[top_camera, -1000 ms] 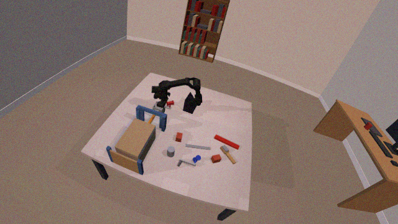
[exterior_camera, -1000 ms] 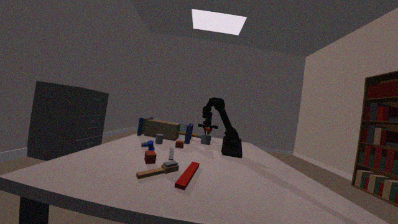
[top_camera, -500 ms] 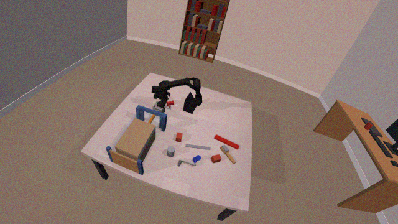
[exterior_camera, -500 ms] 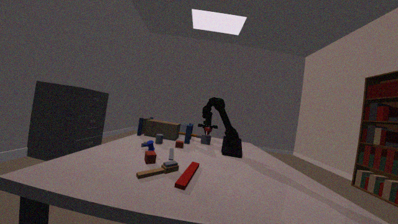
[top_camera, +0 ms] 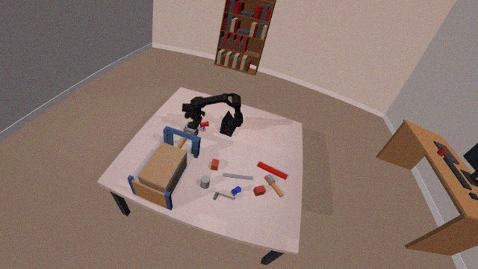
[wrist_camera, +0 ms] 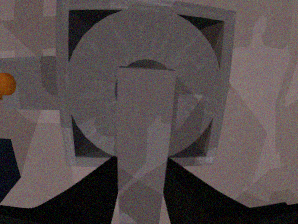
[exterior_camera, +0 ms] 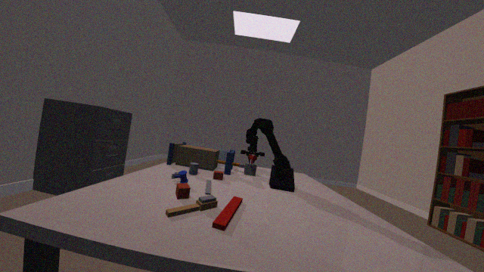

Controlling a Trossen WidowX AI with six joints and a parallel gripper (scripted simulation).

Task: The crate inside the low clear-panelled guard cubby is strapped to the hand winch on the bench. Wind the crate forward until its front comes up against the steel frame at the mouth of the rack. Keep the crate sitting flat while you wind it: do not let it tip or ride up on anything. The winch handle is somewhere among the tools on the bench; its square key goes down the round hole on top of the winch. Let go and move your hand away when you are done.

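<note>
Right now my gripper tip is 2 cm to the right of the winch handle and 2 cm below it. From my gripper tip the other things lie so: blue frame: 16 cm ahead, 2 cm to the right, 2 cm above; then red knob: 6 cm to the left, 5 cm above; then grey winch: 1 cm behind, 5 cm to the right, 6 cm below.
</note>
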